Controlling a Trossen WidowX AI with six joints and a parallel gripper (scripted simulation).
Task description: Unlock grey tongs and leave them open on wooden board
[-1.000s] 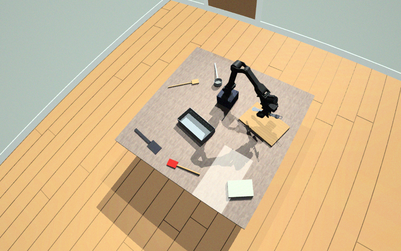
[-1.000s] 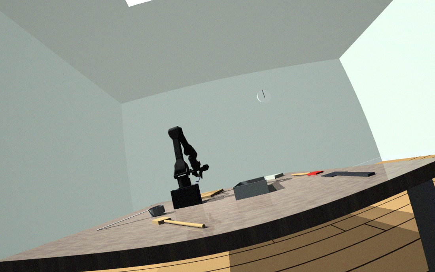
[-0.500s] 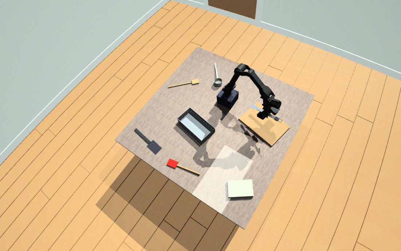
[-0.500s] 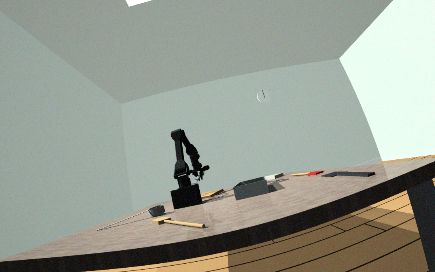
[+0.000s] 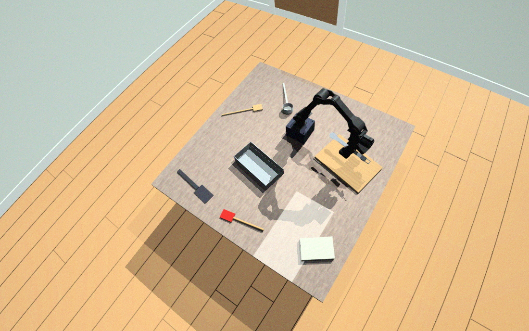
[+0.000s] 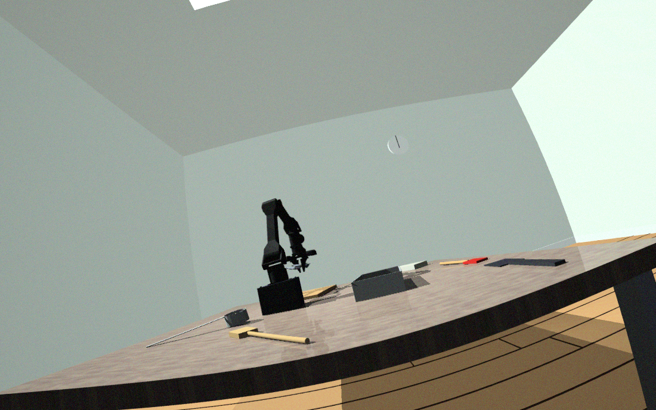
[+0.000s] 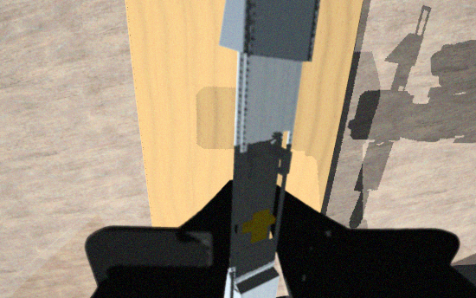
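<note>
Now: the wooden board 120 mm below my gripper tip. The rest, counted from my gripper tip: yellow lock piece: 40 mm above; pale block: 560 mm ahead, 170 mm to the left, 110 mm below; grey roasting tin: 370 mm ahead, 430 mm to the right, 100 mm below.
</note>
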